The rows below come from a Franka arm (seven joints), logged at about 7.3 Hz.
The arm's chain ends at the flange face. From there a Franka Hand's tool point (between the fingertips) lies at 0.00 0.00 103.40 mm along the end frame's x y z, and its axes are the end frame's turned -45 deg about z.
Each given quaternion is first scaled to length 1.
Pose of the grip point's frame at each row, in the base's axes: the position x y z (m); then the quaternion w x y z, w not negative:
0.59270, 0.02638, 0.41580, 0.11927, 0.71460, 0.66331, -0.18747
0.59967, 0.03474, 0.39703, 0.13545, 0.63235, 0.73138, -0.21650
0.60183, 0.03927, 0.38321, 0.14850, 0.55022, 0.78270, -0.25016
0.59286, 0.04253, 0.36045, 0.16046, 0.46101, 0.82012, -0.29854
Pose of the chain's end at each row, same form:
0.60404, 0.06972, 0.50899, 0.18193, 0.91404, 0.33935, -0.12756
0.60749, 0.08520, 0.48694, 0.20799, 0.86410, 0.43372, -0.14819
0.60626, 0.09666, 0.46911, 0.23293, 0.80787, 0.51256, -0.17429
0.59411, 0.10846, 0.44009, 0.26249, 0.73976, 0.58127, -0.21441

